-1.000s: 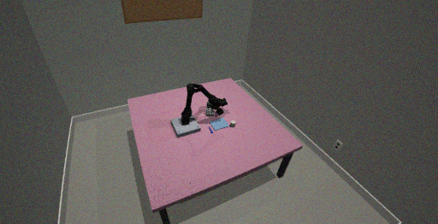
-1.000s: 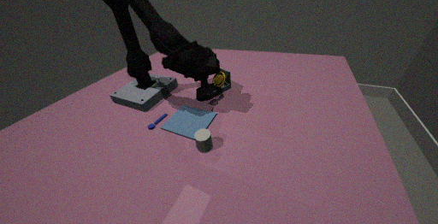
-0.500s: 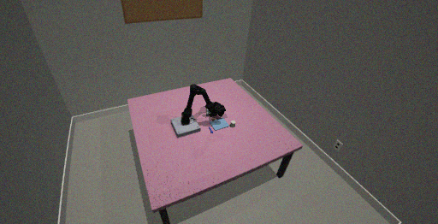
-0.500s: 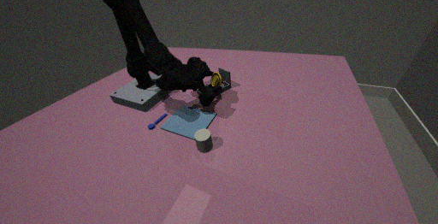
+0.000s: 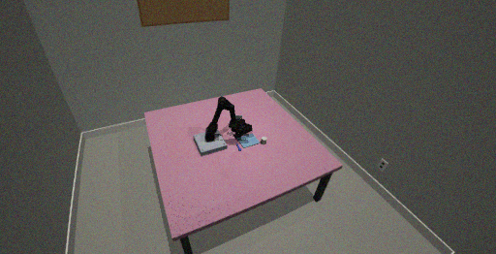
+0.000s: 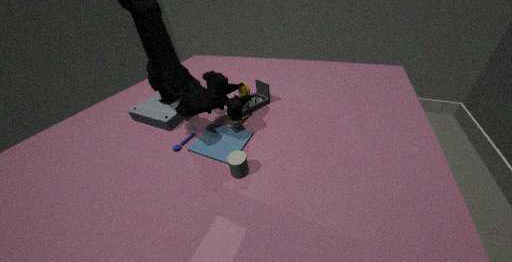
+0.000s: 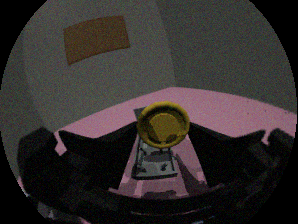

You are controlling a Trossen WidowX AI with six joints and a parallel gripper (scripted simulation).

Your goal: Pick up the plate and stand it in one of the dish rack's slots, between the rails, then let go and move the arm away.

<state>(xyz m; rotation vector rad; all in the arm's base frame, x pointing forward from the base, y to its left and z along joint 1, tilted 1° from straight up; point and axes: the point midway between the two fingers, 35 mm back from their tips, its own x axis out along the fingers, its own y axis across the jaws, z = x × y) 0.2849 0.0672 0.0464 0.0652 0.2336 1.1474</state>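
Right now my gripper tip is 6 cm above the dish rack, 3 cm to the right of it and 1 cm past it. Also, from my gripper tip: blue spoon: 23 cm to the right, 9 cm behind, 8 cm below; blue mat: 17 cm to the right, 8 cm below, 1 cm ahead; yellow plate: 1 cm to the right.
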